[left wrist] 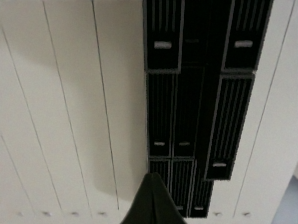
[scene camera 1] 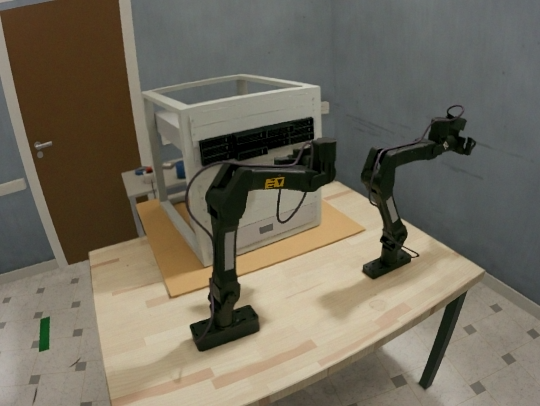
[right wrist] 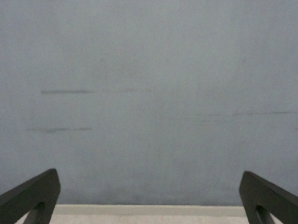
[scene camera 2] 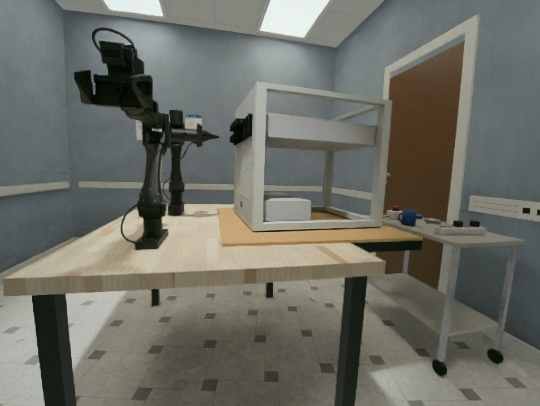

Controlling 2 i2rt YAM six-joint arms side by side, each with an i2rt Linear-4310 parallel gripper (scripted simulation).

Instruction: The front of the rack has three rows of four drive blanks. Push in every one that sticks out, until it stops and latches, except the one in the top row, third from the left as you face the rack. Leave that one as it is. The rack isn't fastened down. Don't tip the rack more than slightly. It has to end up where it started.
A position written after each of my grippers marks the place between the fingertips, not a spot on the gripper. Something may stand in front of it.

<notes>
I see my right gripper [scene camera 2: 103, 78] and a white rack [scene camera 1: 195, 122].
The white rack is seen too in the left wrist view [left wrist: 80, 88] and in scene camera 2 [scene camera 2: 251, 204]. My right gripper is seen too in the right wrist view [right wrist: 150, 178]. The right wrist view does not show the white rack: it is out of frame.
</notes>
